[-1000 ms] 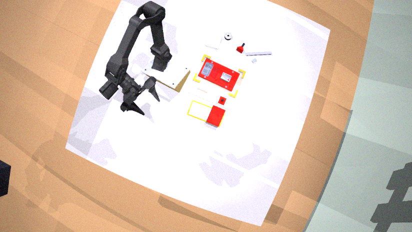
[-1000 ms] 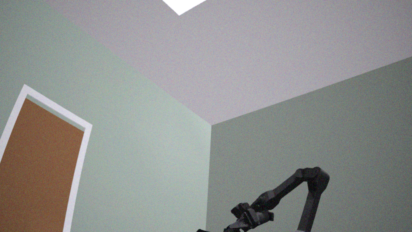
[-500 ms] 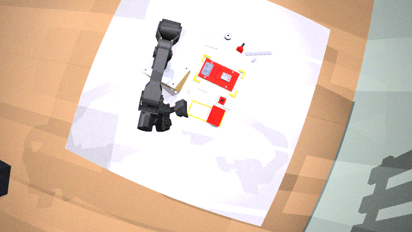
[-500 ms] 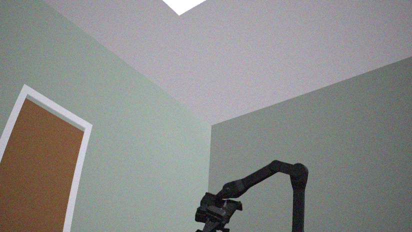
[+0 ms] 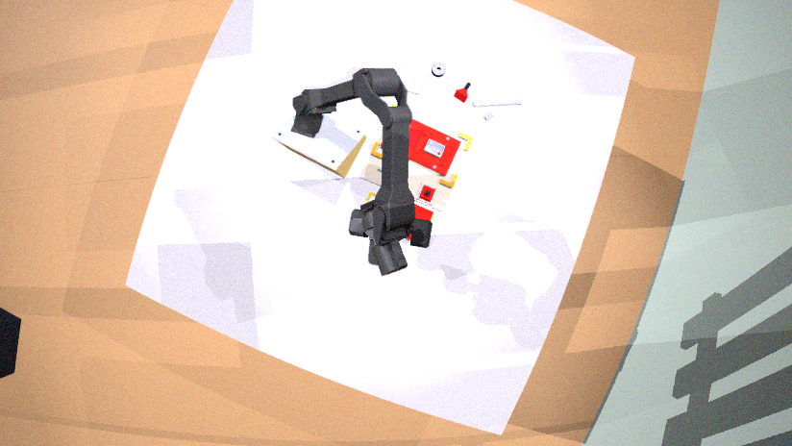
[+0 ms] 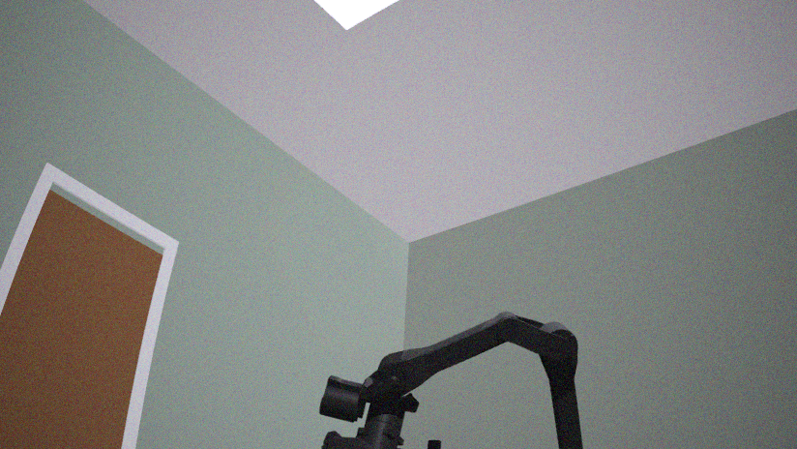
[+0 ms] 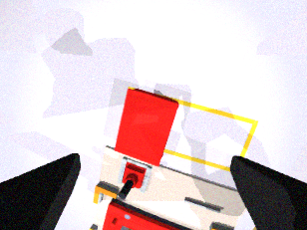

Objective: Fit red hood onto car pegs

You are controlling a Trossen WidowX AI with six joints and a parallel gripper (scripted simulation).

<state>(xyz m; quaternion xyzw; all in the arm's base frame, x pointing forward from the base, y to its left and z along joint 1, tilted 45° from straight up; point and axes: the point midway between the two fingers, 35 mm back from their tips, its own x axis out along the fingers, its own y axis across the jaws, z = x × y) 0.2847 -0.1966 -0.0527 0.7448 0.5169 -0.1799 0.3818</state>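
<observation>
The red hood is 14 cm below my gripper tip, 4 cm ahead of it and 3 cm to the left of it. From my gripper tip the other things lie so: grey ring 48 cm to the left, 15 cm below, 3 cm behind; then grey bar 44 cm to the left, 17 cm ahead, 15 cm below.
</observation>
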